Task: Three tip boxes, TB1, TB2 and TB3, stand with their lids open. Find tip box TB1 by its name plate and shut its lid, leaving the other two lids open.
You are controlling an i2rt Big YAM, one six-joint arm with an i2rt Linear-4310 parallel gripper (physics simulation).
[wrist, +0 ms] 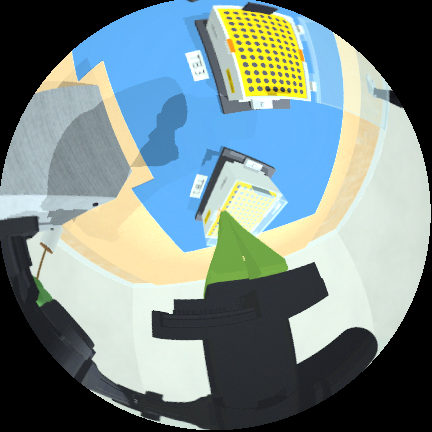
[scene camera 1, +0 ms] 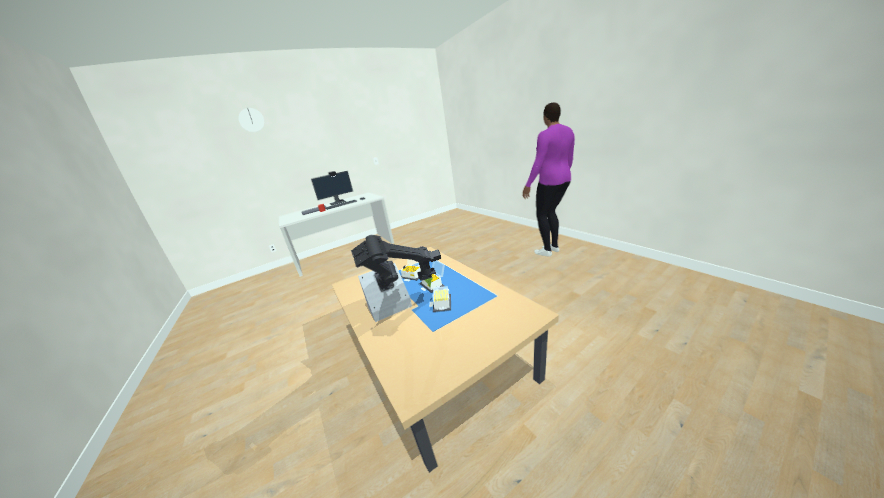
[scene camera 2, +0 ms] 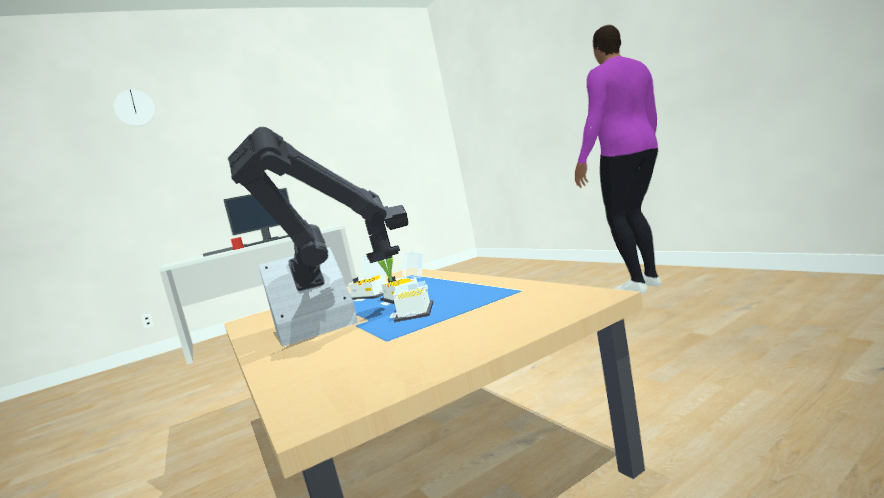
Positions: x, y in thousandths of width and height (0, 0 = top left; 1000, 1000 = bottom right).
Scene:
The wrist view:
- gripper: 515, 497
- tip box TB1: 536, 383
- mat: 411, 288
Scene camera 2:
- gripper: 443, 565
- tip box TB1: 475, 615

